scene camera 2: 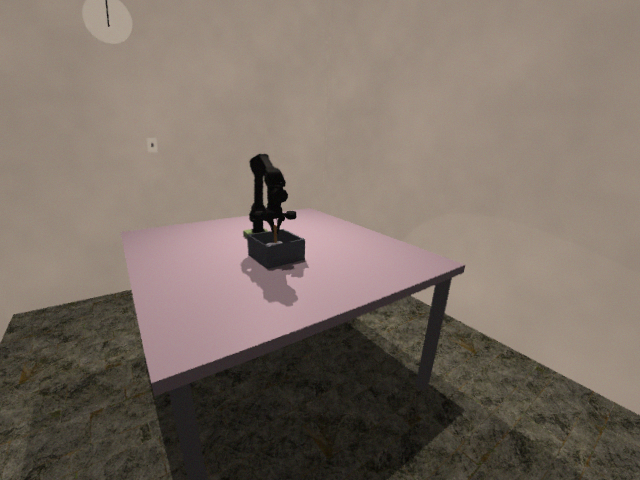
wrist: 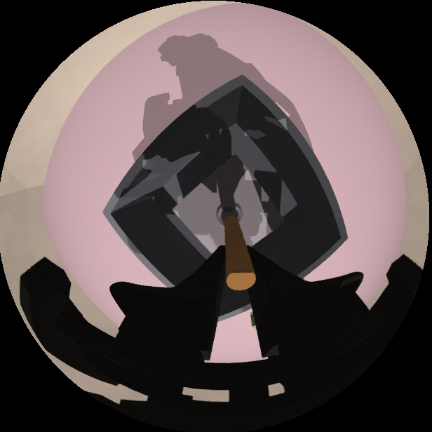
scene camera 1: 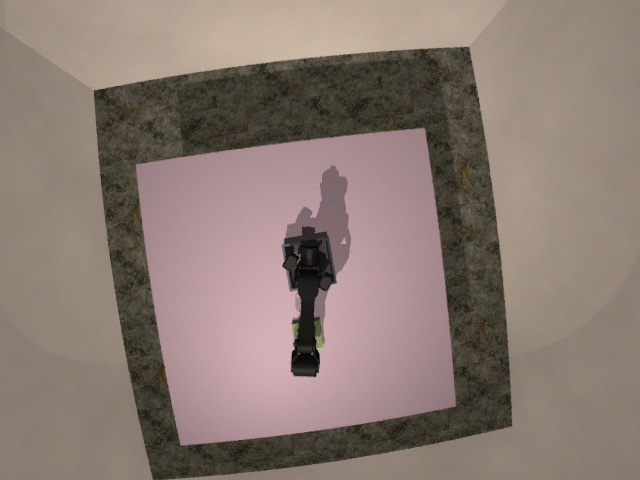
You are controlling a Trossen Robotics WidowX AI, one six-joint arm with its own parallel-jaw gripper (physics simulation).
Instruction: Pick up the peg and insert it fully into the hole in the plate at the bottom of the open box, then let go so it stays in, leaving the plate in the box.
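Places are measured from the arm's base along level axes (x up, y back, z right), in centimetres.
Pixels of known places: gripper, fingertip midpoint: [scene camera 2: 275,233]; arm's base, origin of the base link: [scene camera 2: 258,230].
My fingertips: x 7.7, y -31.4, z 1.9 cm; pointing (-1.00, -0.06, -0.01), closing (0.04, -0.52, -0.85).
For each thing: its top centre in the pictures, then the offset to it from my fingertips. "*": a spot on its surface instead. Level surfaces: height alone.
- orange-brown peg, middle of its top: [scene camera 2: 275,225] dx +4.2, dy -0.7, dz +0.4 cm
- open dark grey box, middle of its top: [scene camera 1: 309,264] [scene camera 2: 275,237] dx -1.1, dy -1.3, dz +0.5 cm
- light grey plate, surface spot: [scene camera 2: 269,243] * dx -4.9, dy +1.7, dz +2.4 cm
- pink table, its level: dx -10.9 cm
The orange-brown peg [scene camera 2: 275,235] [wrist: 238,252] is held upright or nearly upright between the fingers of my gripper [scene camera 2: 275,225] [wrist: 233,250], which is shut on its upper part. The open dark grey box [scene camera 1: 331,263] [scene camera 2: 281,255] [wrist: 320,215] stands on the table under the gripper. The light grey plate [scene camera 2: 269,243] [wrist: 197,210] lies in its bottom. In the wrist view the peg's far end overlaps the near part of the ringed hole [wrist: 228,210]. Whether the tip is inside the hole or above it, I cannot tell. In scene camera 1 the arm hides the peg.
The box walls surround the peg's lower part and the plate closely. The pink table [scene camera 1: 217,310] [scene camera 2: 206,289] [wrist: 370,165] carries the box and the arm [scene camera 1: 307,310] [scene camera 2: 258,193]. A green block [scene camera 1: 319,341] [scene camera 2: 248,234] shows at the arm's base, behind the box.
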